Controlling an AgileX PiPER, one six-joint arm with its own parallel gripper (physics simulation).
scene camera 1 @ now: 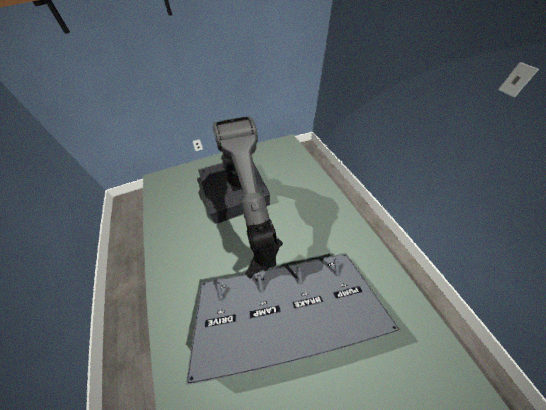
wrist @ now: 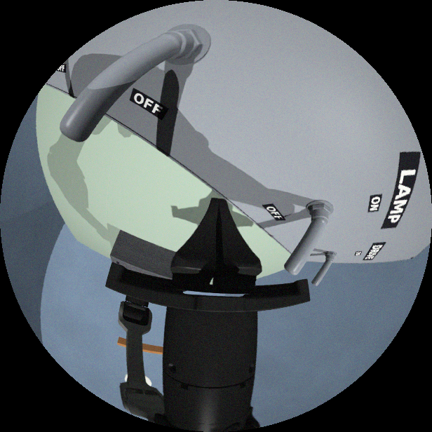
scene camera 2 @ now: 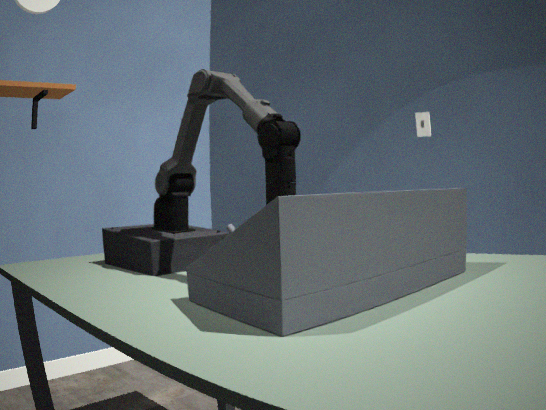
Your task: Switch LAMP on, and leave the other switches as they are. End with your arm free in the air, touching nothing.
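The LAMP lever (scene camera 1: pixel 260 282) (wrist: pixel 306 242) leans to its OFF side on the sloped grey panel (scene camera 1: pixel 295 332) (wrist: pixel 280 115). The LAMP label (scene camera 1: pixel 265 311) (wrist: pixel 401 190) is on the panel's face. The BRAKE lever (scene camera 1: pixel 299 274) (wrist: pixel 120 77) leans to OFF, and so do the DRIVE lever (scene camera 1: pixel 221 291) (wrist: pixel 324 269) and the PUMP lever (scene camera 1: pixel 336 267). My gripper (wrist: pixel 217 205) is shut and empty. In the wrist view its tips show beside the panel's OFF edge, between the LAMP and BRAKE levers, with a gap to the LAMP lever. Its fingertips are hidden in both scene views.
The tall back of the panel box (scene camera 2: pixel 370 245) hides my gripper in scene camera 2. My arm's base block (scene camera 2: pixel 131 250) stands on the green table (scene camera 1: pixel 182 200) (scene camera 2: pixel 400 355), facing the low side of the box. An orange shelf (scene camera 2: pixel 37 89) is on the wall.
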